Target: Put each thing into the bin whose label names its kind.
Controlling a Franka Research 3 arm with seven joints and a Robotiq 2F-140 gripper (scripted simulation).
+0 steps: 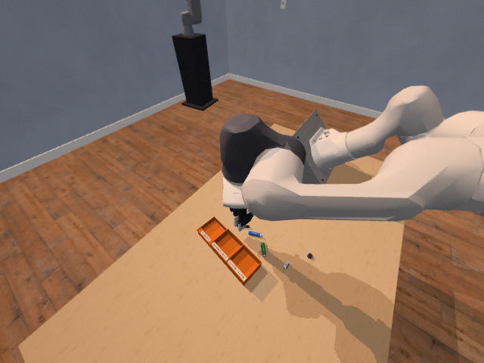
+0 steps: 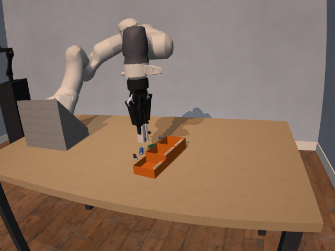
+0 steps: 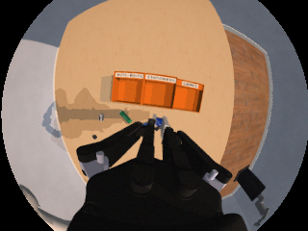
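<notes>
The black cylinder is 40 mm behind my hand and 100 mm below it. Also, from my hand: green battery: 10 mm ahead, 100 mm to the left, 100 mm below; blue cylinder: 30 mm behind, 50 mm to the left, 100 mm below; blue cube: 30 mm below.
</notes>
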